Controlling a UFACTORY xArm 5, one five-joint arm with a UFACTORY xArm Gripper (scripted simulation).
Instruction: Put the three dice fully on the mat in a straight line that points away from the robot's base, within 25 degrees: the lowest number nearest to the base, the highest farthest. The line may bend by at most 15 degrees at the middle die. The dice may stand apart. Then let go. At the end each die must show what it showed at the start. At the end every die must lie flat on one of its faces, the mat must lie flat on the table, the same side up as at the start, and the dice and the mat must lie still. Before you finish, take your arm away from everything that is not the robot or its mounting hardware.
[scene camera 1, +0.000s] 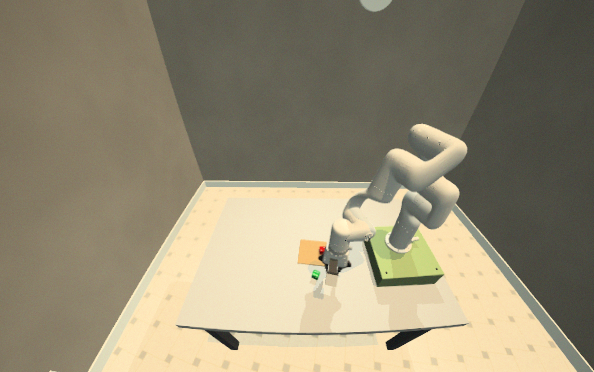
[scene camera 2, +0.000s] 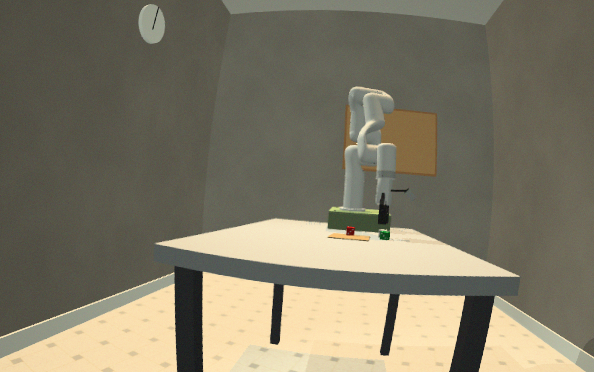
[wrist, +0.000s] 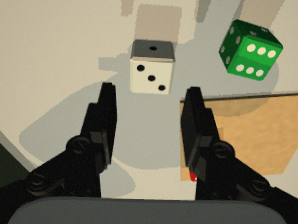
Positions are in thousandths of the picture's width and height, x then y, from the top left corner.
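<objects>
Gripper, mine (wrist: 505, 458): 14 cm from the lens. White die (wrist: 512, 283): 15 cm from the lens. Green die (wrist: 834, 225): 16 cm from the lens.
</objects>
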